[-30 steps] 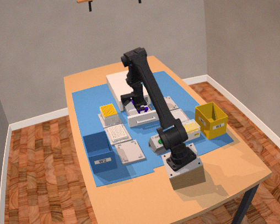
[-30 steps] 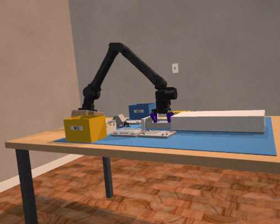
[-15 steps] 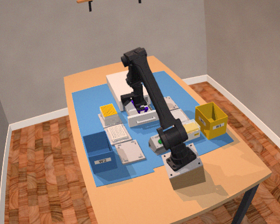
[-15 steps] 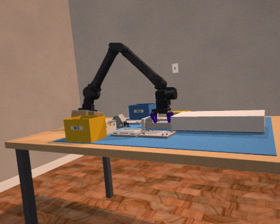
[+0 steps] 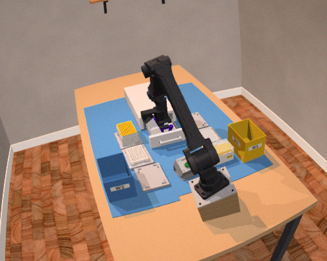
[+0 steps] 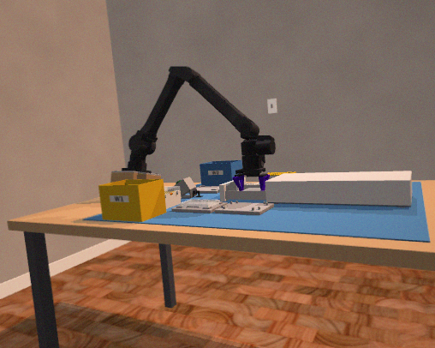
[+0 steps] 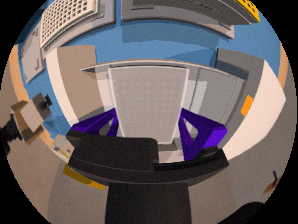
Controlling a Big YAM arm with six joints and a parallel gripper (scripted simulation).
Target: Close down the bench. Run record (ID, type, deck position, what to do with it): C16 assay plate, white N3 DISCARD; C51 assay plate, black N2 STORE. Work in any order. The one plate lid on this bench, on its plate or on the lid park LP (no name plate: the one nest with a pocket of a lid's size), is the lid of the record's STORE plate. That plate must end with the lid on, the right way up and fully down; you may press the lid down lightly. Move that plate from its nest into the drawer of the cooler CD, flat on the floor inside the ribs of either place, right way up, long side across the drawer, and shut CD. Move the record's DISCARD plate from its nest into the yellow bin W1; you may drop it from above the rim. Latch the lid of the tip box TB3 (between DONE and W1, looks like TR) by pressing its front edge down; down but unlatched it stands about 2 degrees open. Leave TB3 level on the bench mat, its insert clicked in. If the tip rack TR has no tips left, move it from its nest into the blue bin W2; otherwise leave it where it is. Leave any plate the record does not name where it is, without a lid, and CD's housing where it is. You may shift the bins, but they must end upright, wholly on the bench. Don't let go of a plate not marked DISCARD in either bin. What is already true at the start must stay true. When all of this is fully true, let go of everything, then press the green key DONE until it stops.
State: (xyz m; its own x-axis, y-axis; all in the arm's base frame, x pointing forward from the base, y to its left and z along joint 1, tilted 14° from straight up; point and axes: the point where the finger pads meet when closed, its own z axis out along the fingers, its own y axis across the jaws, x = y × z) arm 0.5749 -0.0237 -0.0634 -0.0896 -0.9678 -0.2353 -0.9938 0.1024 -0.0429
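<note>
My gripper is now right at the plate lid. Round my hand: cooler CD 17 cm ahead, 2 cm to the right, 1 cm above; then cooler drawer 3 cm ahead; then black plate right at my hand.
</note>
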